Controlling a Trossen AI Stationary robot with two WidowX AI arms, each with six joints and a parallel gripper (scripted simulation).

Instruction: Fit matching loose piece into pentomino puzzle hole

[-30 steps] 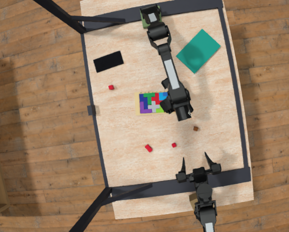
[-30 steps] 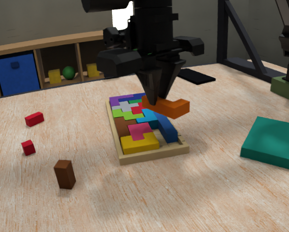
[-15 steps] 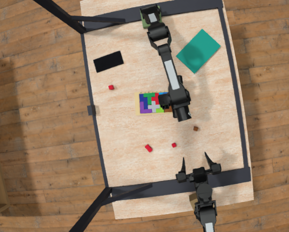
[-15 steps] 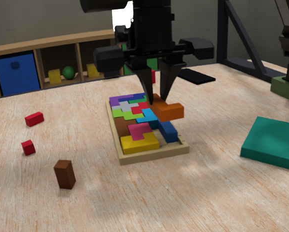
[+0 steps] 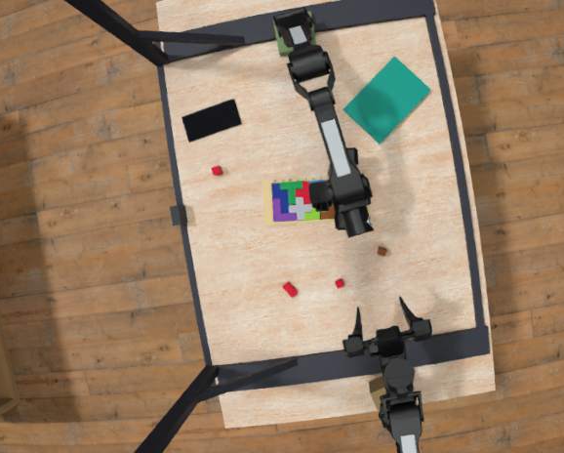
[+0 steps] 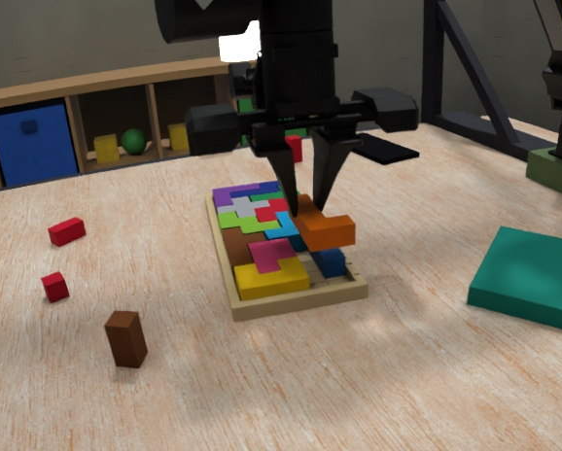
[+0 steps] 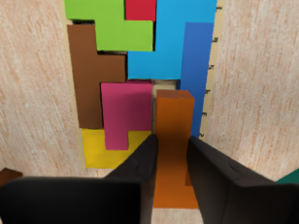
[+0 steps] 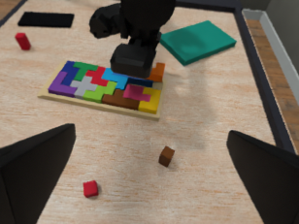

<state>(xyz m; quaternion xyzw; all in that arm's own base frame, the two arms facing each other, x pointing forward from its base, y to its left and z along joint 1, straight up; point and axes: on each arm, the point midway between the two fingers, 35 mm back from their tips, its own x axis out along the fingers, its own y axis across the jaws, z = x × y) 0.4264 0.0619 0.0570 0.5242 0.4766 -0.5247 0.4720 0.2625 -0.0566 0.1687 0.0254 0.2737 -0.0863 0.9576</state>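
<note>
My left hand is 10 mm past the magenta piece, 30 mm to the left of it and 80 mm above it. From my left hand the other things lie so: yellow piece (20 mm ahead, 50 mm to the right, 80 mm below); then brown block (50 mm ahead, 170 mm to the right, 80 mm below); then orange L-shaped piece (10 mm ahead, 10 mm to the left, 40 mm below).
</note>
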